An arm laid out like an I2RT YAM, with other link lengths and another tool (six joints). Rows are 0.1 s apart.
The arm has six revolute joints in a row. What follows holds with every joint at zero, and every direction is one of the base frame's.
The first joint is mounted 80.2 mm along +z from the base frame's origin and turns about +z.
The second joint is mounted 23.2 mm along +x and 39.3 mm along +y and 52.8 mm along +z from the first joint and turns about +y.
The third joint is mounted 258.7 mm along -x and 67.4 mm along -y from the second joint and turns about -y.
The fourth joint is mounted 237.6 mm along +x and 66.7 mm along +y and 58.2 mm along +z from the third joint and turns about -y.
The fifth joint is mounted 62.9 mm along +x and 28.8 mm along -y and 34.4 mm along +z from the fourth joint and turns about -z.
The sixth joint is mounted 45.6 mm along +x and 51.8 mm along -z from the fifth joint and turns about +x.
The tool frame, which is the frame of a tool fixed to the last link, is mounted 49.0 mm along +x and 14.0 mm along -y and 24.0 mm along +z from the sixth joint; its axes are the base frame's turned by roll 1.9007, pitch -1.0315 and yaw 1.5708 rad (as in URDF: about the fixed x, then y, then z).
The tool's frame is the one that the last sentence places.
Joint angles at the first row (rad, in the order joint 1, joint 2, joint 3, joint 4, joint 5, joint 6):
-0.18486, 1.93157, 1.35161, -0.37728, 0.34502, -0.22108
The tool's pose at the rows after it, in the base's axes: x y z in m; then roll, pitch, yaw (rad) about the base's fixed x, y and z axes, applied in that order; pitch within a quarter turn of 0, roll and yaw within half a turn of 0:
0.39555, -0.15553, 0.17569, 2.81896, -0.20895, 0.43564
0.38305, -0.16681, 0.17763, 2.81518, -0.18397, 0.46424
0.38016, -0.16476, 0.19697, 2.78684, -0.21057, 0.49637
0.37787, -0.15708, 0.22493, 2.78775, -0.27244, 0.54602
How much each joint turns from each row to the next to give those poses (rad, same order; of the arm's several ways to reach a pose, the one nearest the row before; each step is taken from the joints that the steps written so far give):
-0.12015, -0.04761, -0.06444, 0.00293, -0.00137, -0.01654
-0.04461, -0.03693, -0.03997, 0.01229, -0.02459, -0.07518
-0.00320, -0.05368, -0.00163, -0.00607, -0.01833, -0.02464
0.00001, -0.06591, 0.02757, -0.05202, -0.06864, -0.00918

